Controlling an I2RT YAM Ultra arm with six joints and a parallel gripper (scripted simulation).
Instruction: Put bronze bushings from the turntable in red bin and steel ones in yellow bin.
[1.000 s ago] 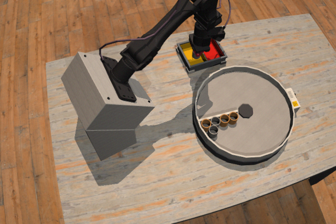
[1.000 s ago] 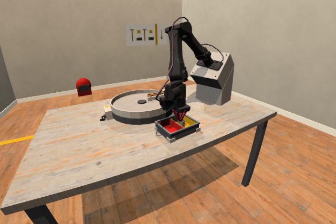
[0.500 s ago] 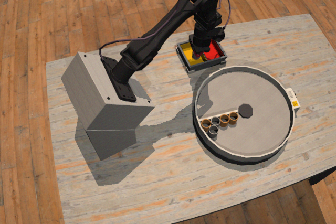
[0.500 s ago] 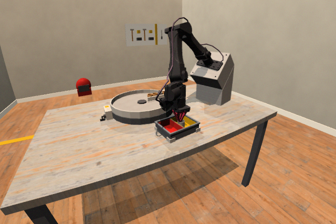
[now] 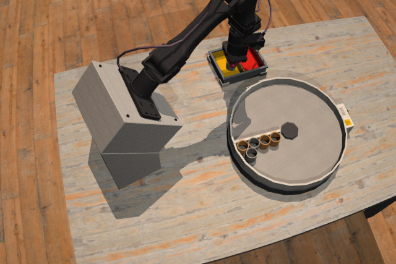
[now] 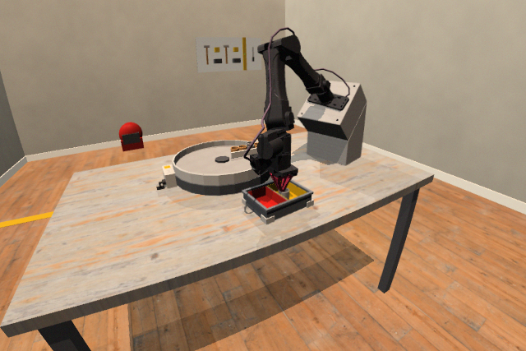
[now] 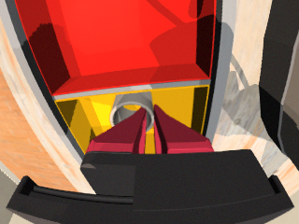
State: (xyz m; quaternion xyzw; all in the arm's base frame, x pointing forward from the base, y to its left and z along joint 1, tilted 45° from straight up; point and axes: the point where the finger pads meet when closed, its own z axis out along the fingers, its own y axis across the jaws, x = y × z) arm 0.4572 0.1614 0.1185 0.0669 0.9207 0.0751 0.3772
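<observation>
Right now my hand is 20 mm to the right of the yellow bin, 20 mm above it and 10 mm past it. Round my hand: red bin (70 mm ahead, 20 mm to the left, 20 mm below); turntable (340 mm to the right, 70 mm ahead, 10 mm above); two-part bin tray (30 mm ahead, 20 mm to the left, 10 mm below).
</observation>
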